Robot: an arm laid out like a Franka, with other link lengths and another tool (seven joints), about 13 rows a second.
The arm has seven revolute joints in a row. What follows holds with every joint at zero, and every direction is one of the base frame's. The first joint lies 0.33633 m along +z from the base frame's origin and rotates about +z. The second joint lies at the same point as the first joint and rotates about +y. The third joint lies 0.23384 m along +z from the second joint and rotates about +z. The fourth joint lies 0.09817 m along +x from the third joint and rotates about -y. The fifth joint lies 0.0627 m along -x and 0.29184 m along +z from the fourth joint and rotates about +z. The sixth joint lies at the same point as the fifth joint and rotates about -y. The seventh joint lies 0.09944 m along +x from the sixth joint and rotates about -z. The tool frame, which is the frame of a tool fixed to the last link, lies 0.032 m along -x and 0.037 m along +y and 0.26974 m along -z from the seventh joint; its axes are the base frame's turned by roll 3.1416, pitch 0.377 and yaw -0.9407 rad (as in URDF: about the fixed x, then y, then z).
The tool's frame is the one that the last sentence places.
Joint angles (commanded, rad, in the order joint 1, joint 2, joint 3, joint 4, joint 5, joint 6, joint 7), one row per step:
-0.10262, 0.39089, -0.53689, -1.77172, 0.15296, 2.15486, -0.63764
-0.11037, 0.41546, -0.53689, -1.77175, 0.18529, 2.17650, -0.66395
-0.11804, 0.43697, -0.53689, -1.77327, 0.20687, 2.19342, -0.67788
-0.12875, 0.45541, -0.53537, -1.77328, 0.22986, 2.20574, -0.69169
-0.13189, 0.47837, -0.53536, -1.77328, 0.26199, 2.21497, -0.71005
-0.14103, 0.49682, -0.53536, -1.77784, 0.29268, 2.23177, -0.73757
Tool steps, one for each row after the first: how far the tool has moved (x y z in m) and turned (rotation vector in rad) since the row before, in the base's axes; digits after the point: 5 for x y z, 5 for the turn. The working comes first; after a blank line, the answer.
Tool pose at each row, in the base's axes (x y z in m, rotation vector in rad; the steps are taken from these numbers as rounded here):
0.42948, -0.29010, 0.15887, -2.64033, 1.43298, 0.44201
0.43039, -0.29266, 0.14900, -2.63432, 1.42109, 0.43608
0.42919, -0.29556, 0.13969, -2.62589, 1.42333, 0.43666
0.42767, -0.29844, 0.13182, -2.61254, 1.42685, 0.43628
0.42727, -0.29714, 0.12184, -2.59824, 1.42037, 0.44291
0.42508, -0.29982, 0.11295, -2.58907, 1.41227, 0.43979

0.00091, -0.00256, -0.00987, 0.00932, -0.00856, 0.00310
-0.00120, -0.00290, -0.00931, 0.00548, -0.00158, -0.00474
-0.00152, -0.00288, -0.00787, 0.00843, -0.00332, -0.00760
-0.00040, 0.00130, -0.00998, 0.01539, -0.00166, -0.00249
-0.00219, -0.00268, -0.00889, 0.01038, -0.00683, -0.00009

